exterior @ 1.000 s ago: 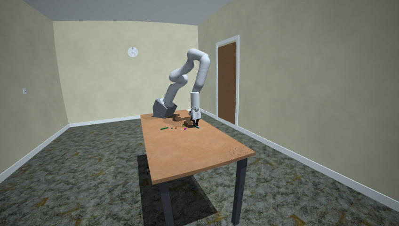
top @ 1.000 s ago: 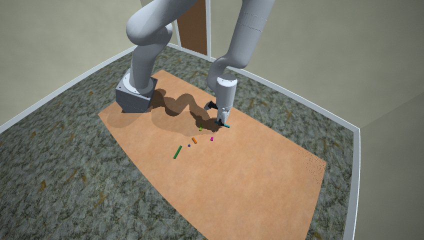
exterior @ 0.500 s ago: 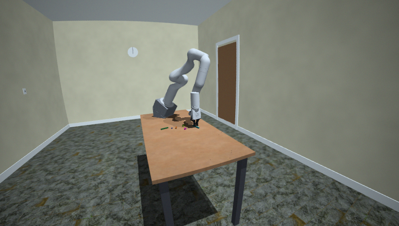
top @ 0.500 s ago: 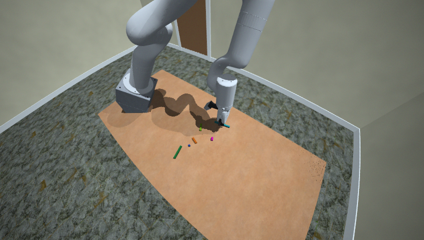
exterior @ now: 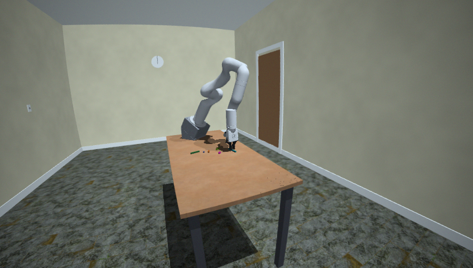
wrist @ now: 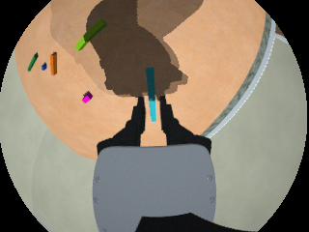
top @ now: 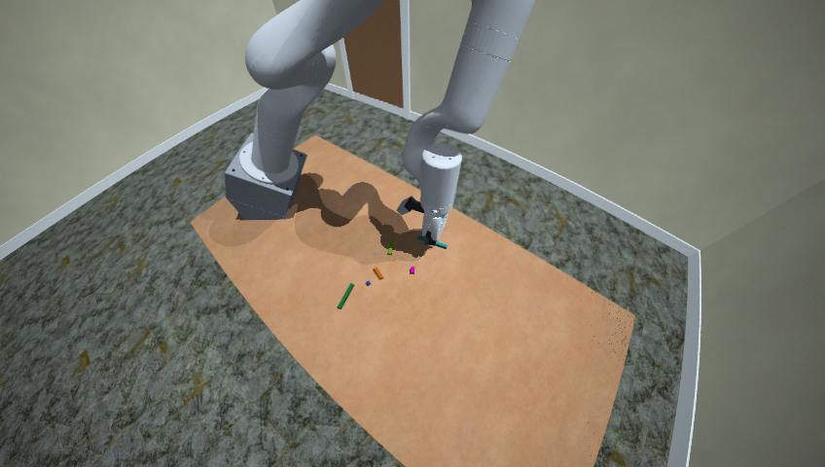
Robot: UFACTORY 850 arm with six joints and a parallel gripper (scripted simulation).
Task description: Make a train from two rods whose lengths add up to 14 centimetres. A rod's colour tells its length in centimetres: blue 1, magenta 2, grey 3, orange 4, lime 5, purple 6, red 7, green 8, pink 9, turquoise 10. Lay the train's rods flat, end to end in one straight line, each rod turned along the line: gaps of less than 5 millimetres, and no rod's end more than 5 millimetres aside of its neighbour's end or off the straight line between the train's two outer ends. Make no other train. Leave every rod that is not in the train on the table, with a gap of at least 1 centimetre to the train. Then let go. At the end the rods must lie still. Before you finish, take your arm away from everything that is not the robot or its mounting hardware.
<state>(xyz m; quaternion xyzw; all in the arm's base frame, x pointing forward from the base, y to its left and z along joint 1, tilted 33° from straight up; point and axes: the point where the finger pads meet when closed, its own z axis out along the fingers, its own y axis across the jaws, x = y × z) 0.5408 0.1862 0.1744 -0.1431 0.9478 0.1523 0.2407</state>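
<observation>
Now: hand 30 mm above the turquoise rod. From my hand the other things lie so: magenta rod 110 mm to the right, 30 mm below, 30 mm ahead; orange rod 190 mm to the right, 40 mm behind, 30 mm below; lime rod 110 mm to the right, 80 mm behind, 30 mm below.
</observation>
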